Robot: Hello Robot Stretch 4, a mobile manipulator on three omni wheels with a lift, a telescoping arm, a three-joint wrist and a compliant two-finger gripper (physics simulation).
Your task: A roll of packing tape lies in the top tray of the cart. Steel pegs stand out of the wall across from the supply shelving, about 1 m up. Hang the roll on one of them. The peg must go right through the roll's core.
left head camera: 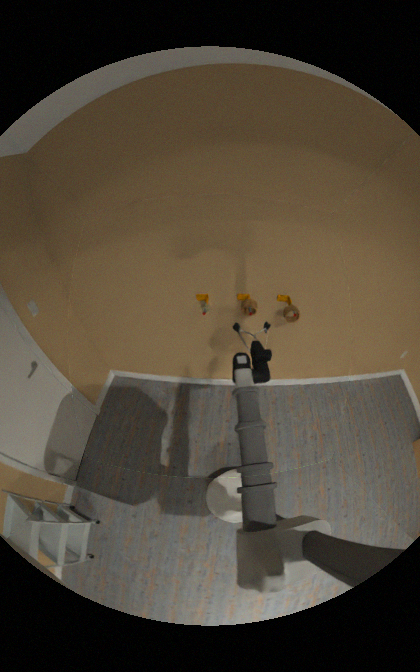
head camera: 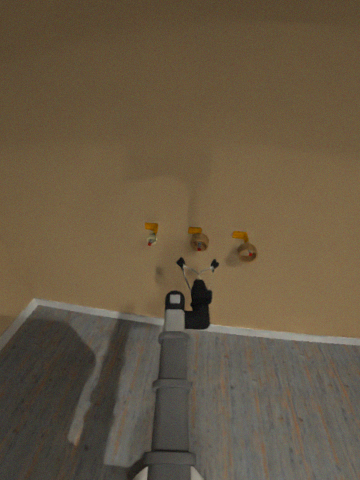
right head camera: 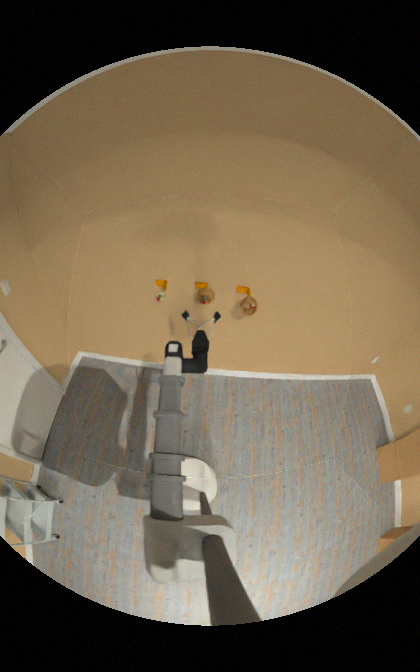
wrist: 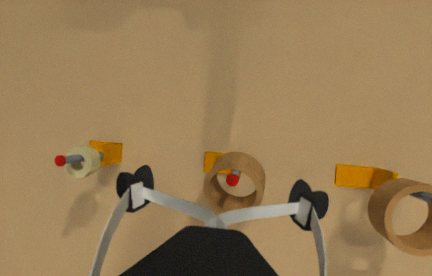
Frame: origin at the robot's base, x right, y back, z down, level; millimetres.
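Seen in the pictures: gripper, fingertip midpoint: (head camera: 197, 259) (wrist: 221, 188).
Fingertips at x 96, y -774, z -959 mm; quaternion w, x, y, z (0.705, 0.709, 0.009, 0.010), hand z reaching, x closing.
Pixels of each thing's top centre, then the offset from my fingertips to it. "spot": a spot on its surface instead.
- brown tape roll, middle of its top: (wrist: 237, 152) (head camera: 200, 234) dx +25, dy -181, dz -23 mm
- middle wall peg, surface spot: (wrist: 232, 179) (head camera: 199, 249) spot: dx +15, dy -87, dz +6 mm
- larger brown roll, middle of its top: (wrist: 414, 181) (head camera: 249, 245) dx +269, dy -111, dz -9 mm
- small pale roll, middle of its top: (wrist: 83, 146) dx -228, dy -169, dz -12 mm
A brown tape roll (head camera: 200, 235) (left head camera: 253, 302) (right head camera: 205, 290) (wrist: 239, 160) hangs on the middle wall peg (head camera: 199, 248) (left head camera: 250, 313) (right head camera: 204, 302) (wrist: 232, 179). The peg's red tip shows inside the roll's core, near the top of the opening. My gripper (head camera: 198, 264) (left head camera: 251, 327) (right head camera: 201, 316) (wrist: 221, 188) is open and empty. It is in front of this roll and lower in the head view, its fingers wide apart and clear of the roll. The lower part of the roll is close behind the finger linkage in the wrist view.
A larger brown roll (head camera: 241, 250) (wrist: 385, 205) hangs on the right peg. A small pale roll (wrist: 90, 165) is on the left peg. Orange plates back the pegs. A pale cart (left head camera: 62, 542) stands at the lower left, near a door (left head camera: 25, 415). A brown box (right head camera: 400, 462) is at the right.
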